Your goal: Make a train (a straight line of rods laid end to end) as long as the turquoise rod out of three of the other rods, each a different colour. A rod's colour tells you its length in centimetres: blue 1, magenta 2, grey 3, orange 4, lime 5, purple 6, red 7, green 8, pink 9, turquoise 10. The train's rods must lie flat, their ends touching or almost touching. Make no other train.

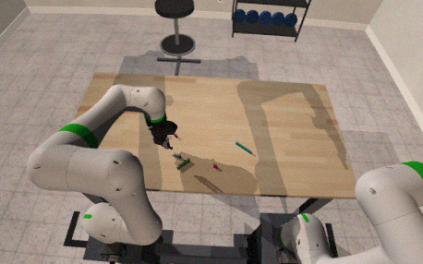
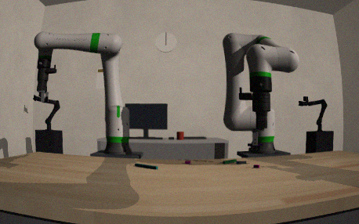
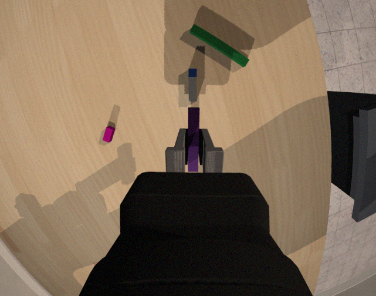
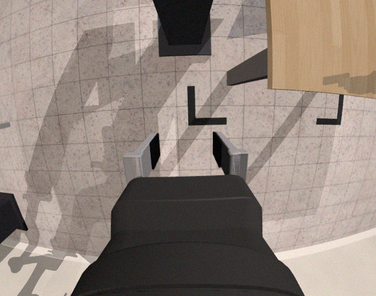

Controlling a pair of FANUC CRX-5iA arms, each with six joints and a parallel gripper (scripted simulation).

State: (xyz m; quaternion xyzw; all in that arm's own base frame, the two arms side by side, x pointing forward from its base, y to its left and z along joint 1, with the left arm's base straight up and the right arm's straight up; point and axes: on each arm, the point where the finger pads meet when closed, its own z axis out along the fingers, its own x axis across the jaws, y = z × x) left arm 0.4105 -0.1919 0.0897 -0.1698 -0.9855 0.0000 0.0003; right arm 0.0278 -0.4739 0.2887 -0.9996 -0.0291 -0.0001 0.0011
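Observation:
My left gripper is now 1 cm past the grey rod, 5 cm to the left of it and 8 cm above it. Round my left hand: purple rod 2 cm below; then blue rod 2 cm behind, 7 cm to the right, 8 cm below; then green rod 6 cm behind, 9 cm to the right, 8 cm below.

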